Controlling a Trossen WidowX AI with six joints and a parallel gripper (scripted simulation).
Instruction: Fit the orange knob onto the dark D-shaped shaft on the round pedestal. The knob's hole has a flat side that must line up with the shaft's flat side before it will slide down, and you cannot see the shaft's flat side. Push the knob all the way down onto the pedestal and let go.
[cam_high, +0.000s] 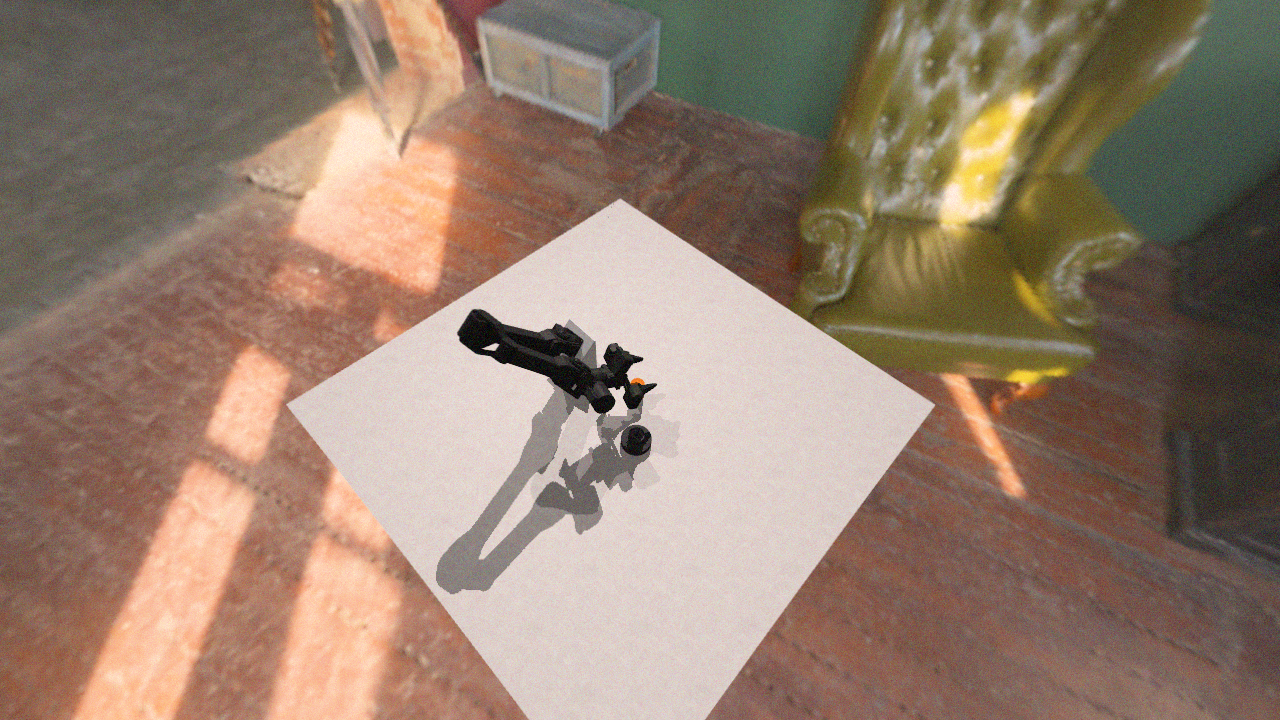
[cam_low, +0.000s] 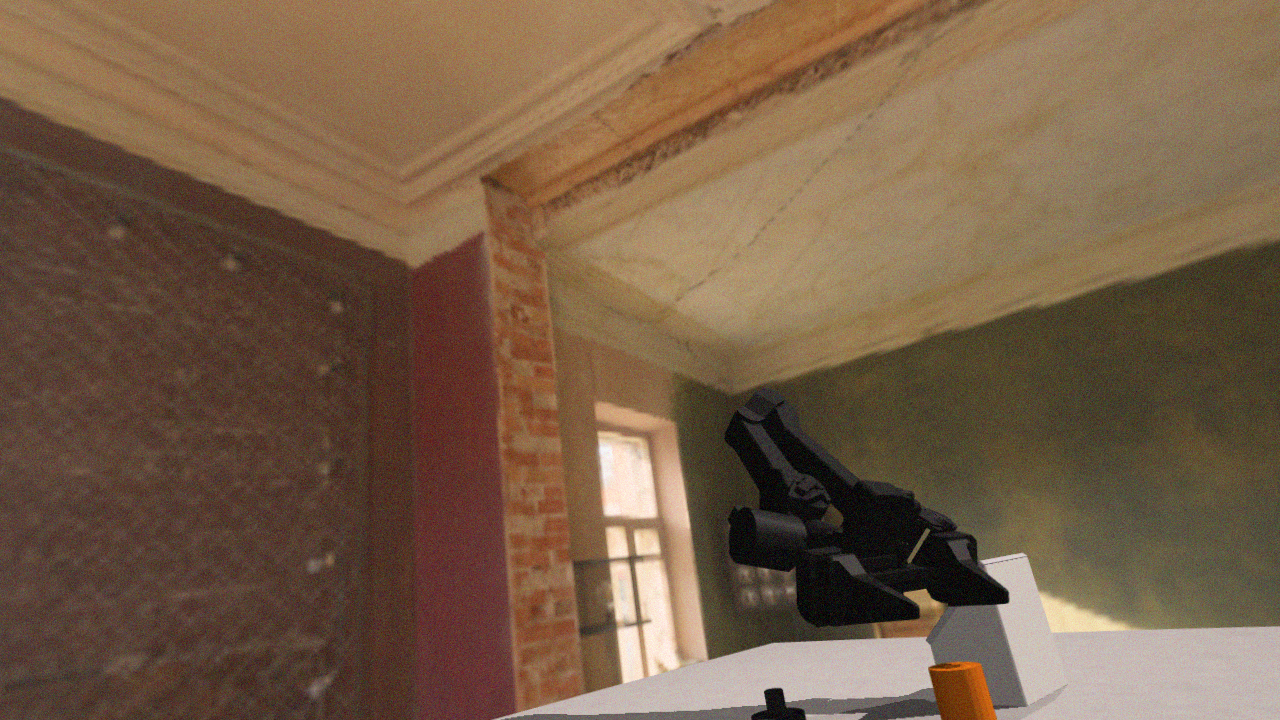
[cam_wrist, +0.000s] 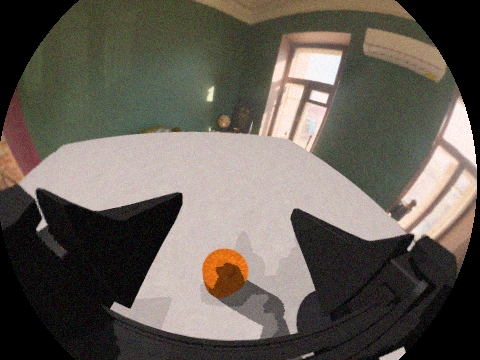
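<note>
The orange knob lies 8 cm below my gripper tip, 3 cm to the right of it and 2 cm behind it. The rest, counted from my gripper tip: D-shaped shaft 14 cm to the right, 8 cm below, 8 cm ahead.
</note>
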